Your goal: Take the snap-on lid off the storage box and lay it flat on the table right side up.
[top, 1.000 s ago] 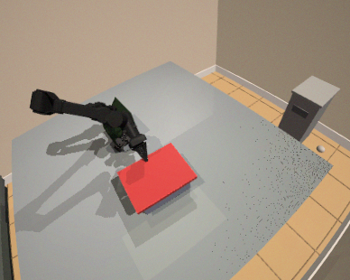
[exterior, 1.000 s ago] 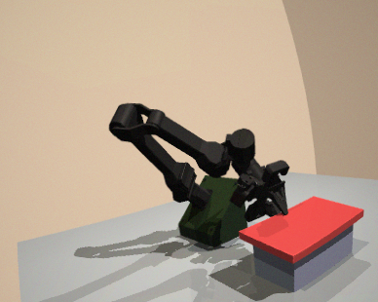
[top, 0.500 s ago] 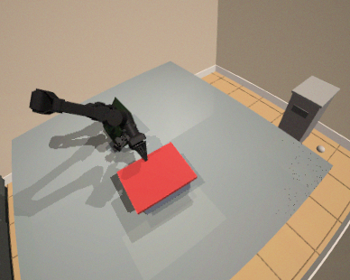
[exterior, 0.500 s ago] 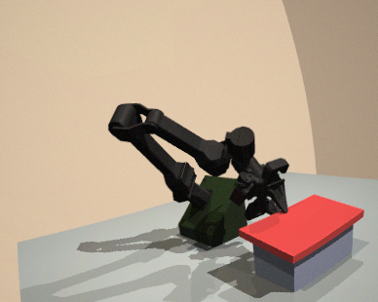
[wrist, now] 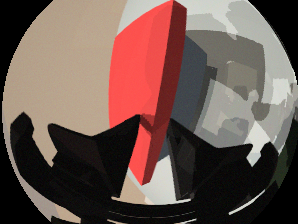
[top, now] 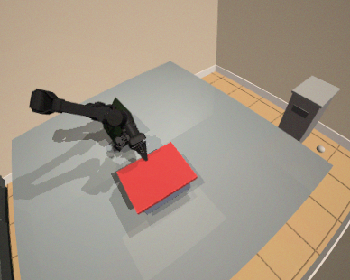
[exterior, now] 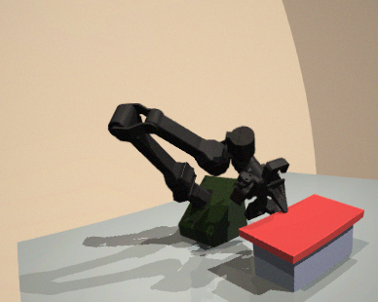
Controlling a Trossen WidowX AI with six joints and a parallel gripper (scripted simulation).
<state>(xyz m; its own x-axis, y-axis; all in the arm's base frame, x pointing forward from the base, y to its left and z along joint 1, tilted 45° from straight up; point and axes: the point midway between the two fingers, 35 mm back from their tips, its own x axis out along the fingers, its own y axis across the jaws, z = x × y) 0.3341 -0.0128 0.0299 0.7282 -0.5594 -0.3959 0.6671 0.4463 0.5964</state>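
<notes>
The red lid is 80 mm ahead of my gripper tip and 10 mm to the right of it. From my gripper tip the other things lie so: storage box 80 mm ahead, 10 mm to the right, 60 mm below.
</notes>
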